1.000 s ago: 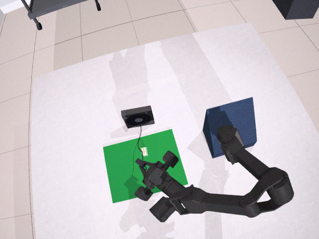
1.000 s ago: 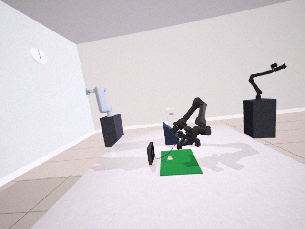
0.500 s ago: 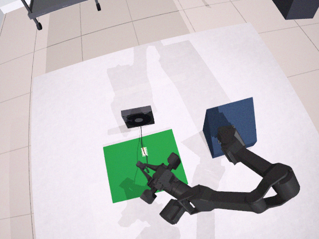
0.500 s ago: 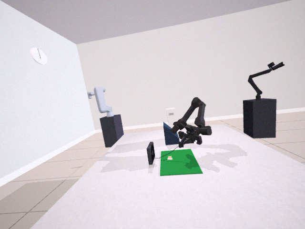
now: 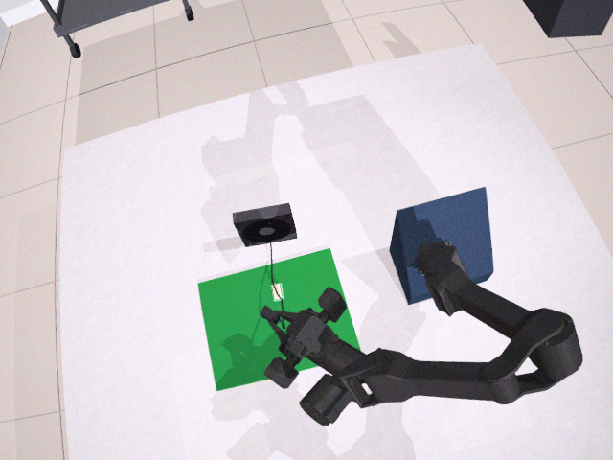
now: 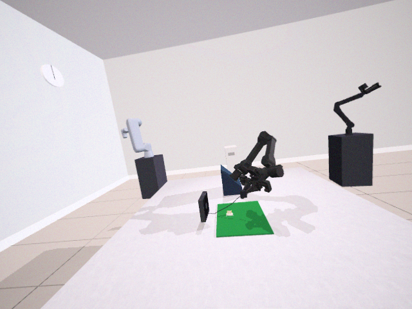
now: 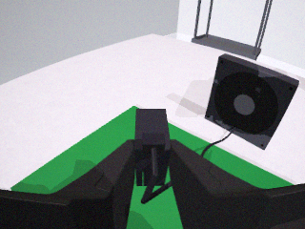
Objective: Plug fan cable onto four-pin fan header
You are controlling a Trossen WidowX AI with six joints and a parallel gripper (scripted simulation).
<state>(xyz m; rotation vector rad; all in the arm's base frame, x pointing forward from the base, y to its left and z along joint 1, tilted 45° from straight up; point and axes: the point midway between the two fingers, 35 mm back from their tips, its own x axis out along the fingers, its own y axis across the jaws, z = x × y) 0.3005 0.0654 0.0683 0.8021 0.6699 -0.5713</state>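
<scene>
The green board is 1 cm ahead of my gripper tip, 3 cm to the right of it and 14 cm below it. The rest, counted from my gripper tip: dark plug: 1 cm below; white four-pin header: 9 cm to the right, 13 cm below; black fan: 21 cm to the right, 7 cm below.
</scene>
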